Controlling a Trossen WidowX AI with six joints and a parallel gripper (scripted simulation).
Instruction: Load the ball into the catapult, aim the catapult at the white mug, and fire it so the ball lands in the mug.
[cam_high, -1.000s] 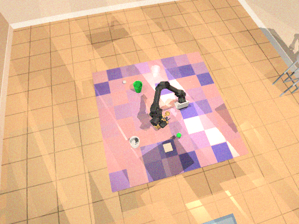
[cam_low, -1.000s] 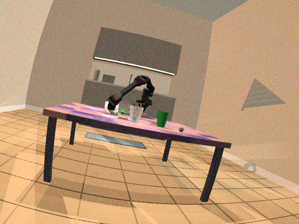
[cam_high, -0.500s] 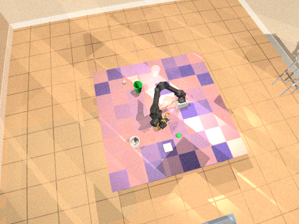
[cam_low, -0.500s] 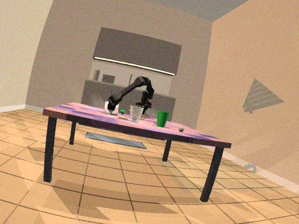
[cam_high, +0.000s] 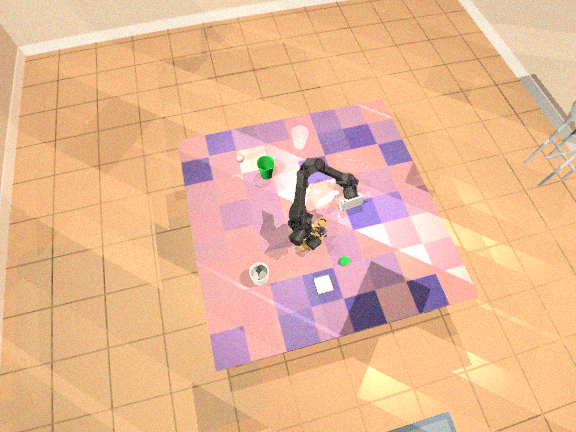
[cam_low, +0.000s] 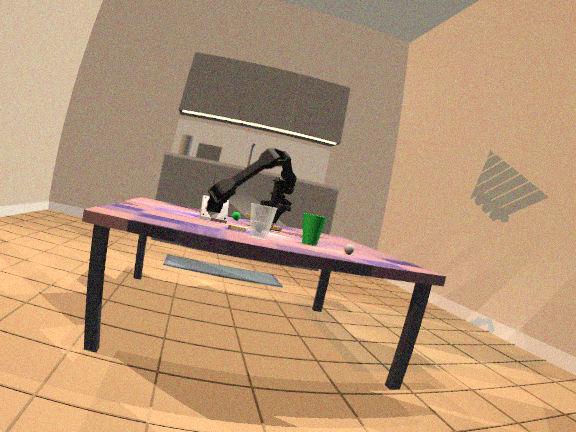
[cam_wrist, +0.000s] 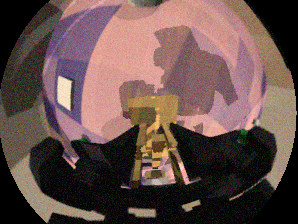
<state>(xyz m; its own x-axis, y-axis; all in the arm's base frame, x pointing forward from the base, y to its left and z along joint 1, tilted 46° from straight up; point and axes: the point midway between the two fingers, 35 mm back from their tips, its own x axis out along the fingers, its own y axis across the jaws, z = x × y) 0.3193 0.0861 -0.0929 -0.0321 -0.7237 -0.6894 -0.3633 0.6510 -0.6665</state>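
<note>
Right now the small dark ball is 300 mm to the right of my gripper tip, 130 mm behind it and 20 mm below it. From my gripper tip the other things lie so: wooden catapult (70 mm behind, 20 mm to the right, 20 mm above); green ball (170 mm to the left, 150 mm behind, 10 mm below); white square tile (240 mm to the left, 30 mm below, 10 mm behind).
</note>
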